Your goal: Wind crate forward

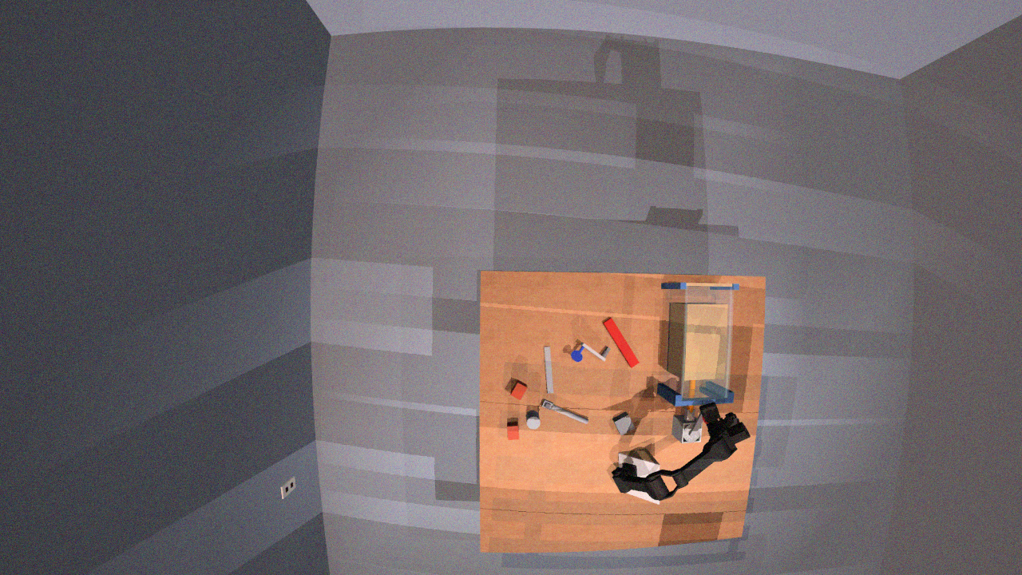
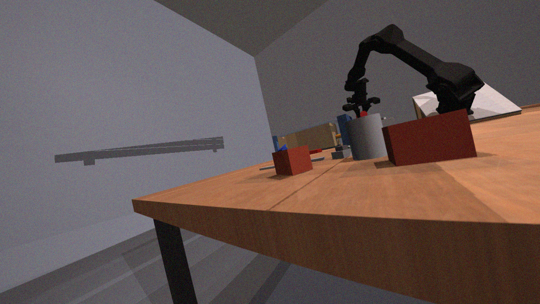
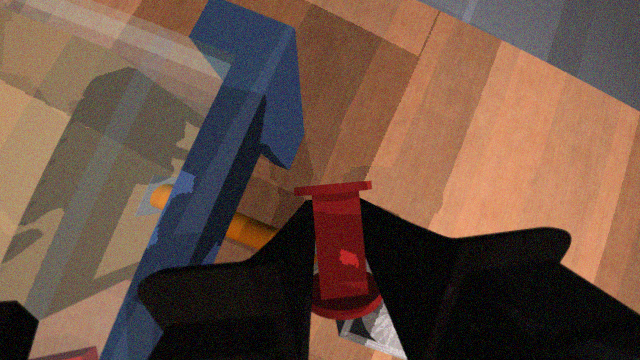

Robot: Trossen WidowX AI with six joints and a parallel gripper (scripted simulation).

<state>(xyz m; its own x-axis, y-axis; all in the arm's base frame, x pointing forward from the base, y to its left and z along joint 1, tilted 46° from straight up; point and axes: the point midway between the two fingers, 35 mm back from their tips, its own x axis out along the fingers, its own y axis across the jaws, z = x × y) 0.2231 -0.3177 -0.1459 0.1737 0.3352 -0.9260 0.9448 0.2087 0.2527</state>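
The red-knobbed crank is 4 cm behind my gripper tip, 4 cm to the left of it and 3 cm below it. The rest, counted from my gripper tip: grey winch: 11 cm behind, 6 cm to the left, 10 cm below; blue steel frame: 7 cm ahead, 5 cm to the left, 3 cm below; red grip: 1 cm behind, 2 cm to the left.
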